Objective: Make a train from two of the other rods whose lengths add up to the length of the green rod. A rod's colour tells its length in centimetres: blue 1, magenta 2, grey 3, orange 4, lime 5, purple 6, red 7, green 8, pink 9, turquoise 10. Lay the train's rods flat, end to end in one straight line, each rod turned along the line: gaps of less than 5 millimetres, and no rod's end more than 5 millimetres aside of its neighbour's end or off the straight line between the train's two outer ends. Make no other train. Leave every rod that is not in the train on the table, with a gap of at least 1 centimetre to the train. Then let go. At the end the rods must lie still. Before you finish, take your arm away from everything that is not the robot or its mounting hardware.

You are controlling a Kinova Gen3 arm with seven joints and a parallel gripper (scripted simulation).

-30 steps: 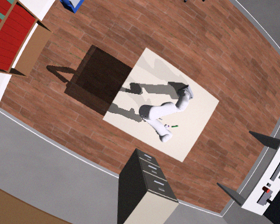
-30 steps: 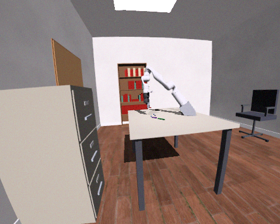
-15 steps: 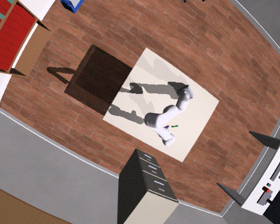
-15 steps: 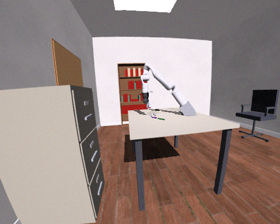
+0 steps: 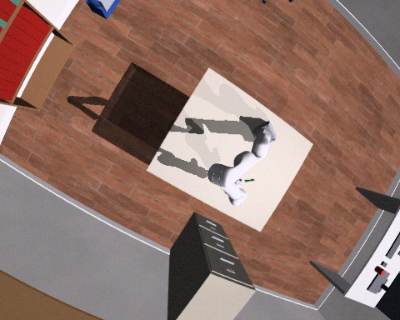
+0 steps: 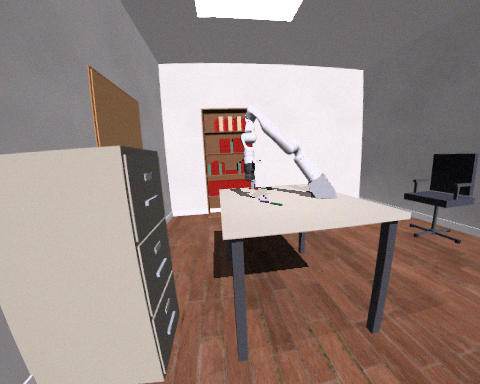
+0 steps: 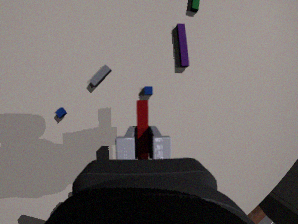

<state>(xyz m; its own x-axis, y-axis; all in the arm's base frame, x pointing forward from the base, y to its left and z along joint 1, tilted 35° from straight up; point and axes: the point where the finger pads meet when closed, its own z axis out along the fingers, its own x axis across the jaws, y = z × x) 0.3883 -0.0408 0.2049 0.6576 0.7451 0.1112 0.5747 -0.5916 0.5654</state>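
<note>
Now: hand 9 cm past the grey rod, 8 cm above it and 2 cm to the right of it. From my hand the other things lie so: green rod 21 cm to the left, 8 cm below, 7 cm behind; then red rod 1 cm below; then purple rod 12 cm to the left, 8 cm below, 3 cm behind.
</note>
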